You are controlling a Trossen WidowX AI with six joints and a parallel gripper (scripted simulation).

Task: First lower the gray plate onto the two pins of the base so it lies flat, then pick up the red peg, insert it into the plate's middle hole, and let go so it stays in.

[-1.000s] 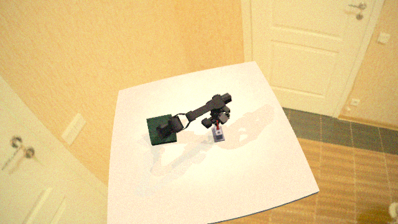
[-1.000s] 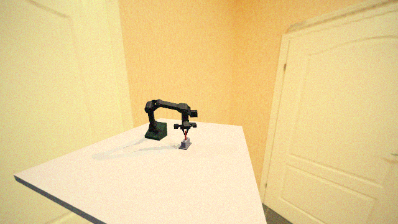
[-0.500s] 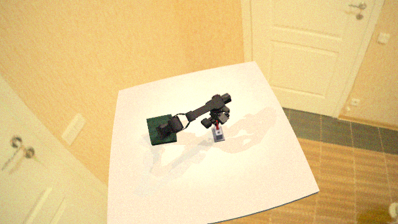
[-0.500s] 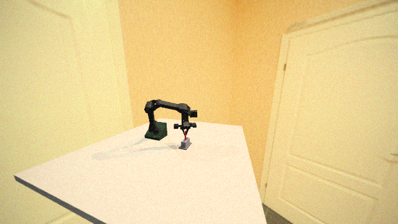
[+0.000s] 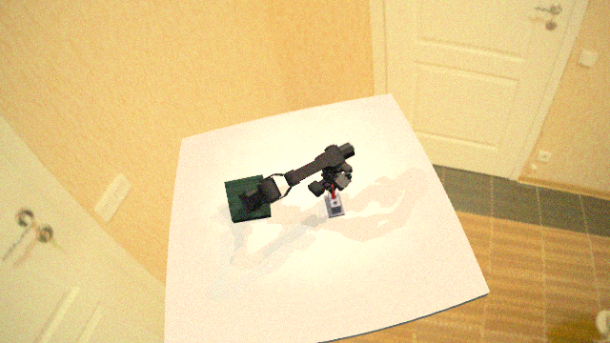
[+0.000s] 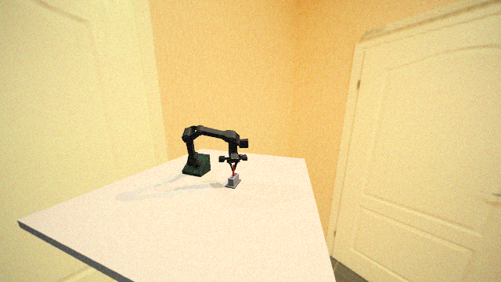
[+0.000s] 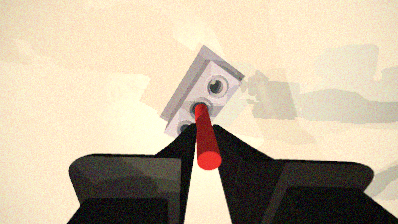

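Right now the red peg is 1 cm below my gripper tip. Also, from my gripper tip: gray plate 5 cm below.
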